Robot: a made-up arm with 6 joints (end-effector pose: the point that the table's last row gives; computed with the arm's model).
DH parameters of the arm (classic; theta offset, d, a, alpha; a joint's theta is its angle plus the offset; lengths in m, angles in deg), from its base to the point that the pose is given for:
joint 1: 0 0.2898 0 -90
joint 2: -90 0 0.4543 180
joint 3: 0 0 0 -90
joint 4: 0 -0.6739 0 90
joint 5: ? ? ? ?
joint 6: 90 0 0 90
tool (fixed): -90 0 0 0
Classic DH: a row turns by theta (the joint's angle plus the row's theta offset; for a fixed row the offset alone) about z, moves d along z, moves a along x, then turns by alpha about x.
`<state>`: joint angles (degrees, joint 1 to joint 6).
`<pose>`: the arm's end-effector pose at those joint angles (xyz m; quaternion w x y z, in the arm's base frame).
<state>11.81 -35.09 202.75 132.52 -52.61 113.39</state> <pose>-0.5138 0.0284 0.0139 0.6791 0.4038 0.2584 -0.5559</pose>
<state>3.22 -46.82 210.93 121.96 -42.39 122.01</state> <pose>-0.3165 0.0865 -0.0933 0.6085 0.4916 0.1714 -0.5989</pose>
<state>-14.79 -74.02 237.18 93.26 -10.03 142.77</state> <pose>0.1526 -0.0287 0.0372 0.4040 0.7948 0.0189 -0.4524</pose>
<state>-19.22 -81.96 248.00 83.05 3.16 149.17</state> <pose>0.2106 -0.0986 0.1850 0.3766 0.8814 -0.0110 -0.2850</pose>
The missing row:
joint 5: 0 0.1967 0 -90
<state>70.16 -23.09 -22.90 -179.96 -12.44 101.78</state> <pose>-0.0168 0.5331 0.7098 0.5914 0.5619 0.2904 0.5002</pose>
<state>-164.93 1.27 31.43 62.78 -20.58 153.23</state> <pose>-0.5109 -0.0444 1.2338 0.1542 -0.0761 -0.9547 -0.2428</pose>
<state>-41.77 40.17 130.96 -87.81 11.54 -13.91</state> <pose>0.3532 -0.3256 1.3135 0.5393 0.3670 -0.6790 0.3368</pose>
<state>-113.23 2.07 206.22 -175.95 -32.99 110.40</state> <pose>0.4186 0.4778 0.4808 0.1790 -0.7699 -0.1780 0.5861</pose>
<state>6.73 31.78 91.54 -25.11 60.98 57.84</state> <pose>0.6672 -0.1006 1.2161 0.5508 0.0005 -0.7428 -0.3807</pose>
